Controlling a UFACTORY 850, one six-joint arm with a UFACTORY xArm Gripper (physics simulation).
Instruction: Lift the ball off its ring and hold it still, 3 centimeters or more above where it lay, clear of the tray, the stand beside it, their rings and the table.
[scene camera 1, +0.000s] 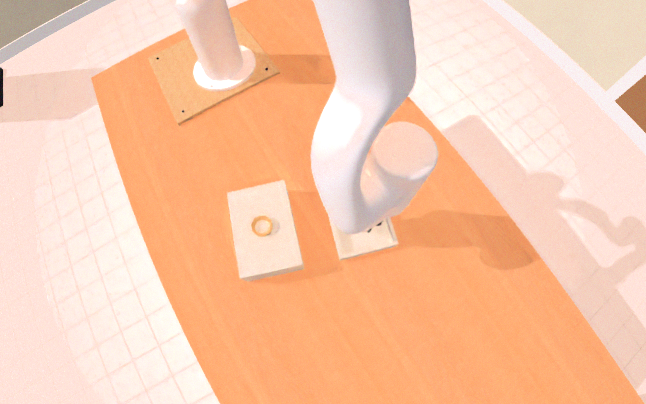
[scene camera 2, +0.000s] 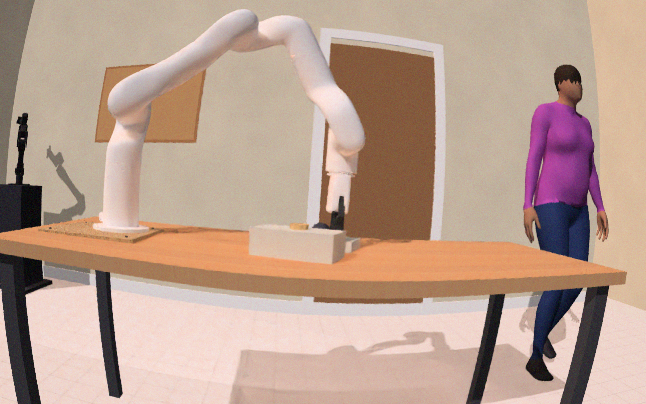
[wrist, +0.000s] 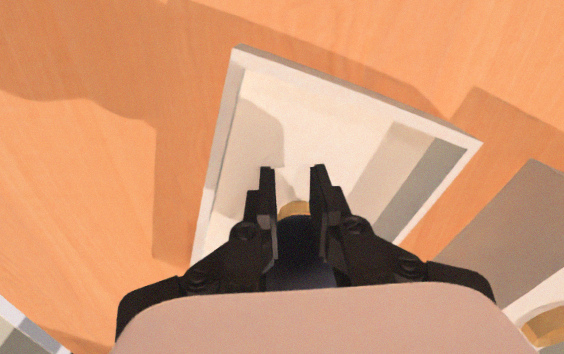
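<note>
The dark ball (scene camera 2: 320, 226) (wrist: 298, 250) sits over its orange ring (wrist: 295, 208) in the white tray (scene camera 1: 370, 251) (scene camera 2: 353, 244) (wrist: 350, 96). My gripper (scene camera 1: 375, 227) (scene camera 2: 337, 225) (wrist: 292, 187) is low over the tray, fingers drawn to a narrow gap with nothing held. In the wrist view the fingers cover both sides of the ball, and the ball looks wider than their gap. In scene camera 2 the fingers stand just right of the ball. The arm hides the ball in scene camera 1.
The pale block stand (scene camera 1: 250, 255) (scene camera 2: 295, 245) (wrist: 505, 235) is beside the tray, with an orange ring (scene camera 1: 253, 226) (scene camera 2: 299, 226) (wrist: 545, 330) on top. The arm's base plate (scene camera 1: 172, 100) (scene camera 2: 65, 231) is at the table's far end. A person (scene camera 2: 565, 150) stands beyond the table.
</note>
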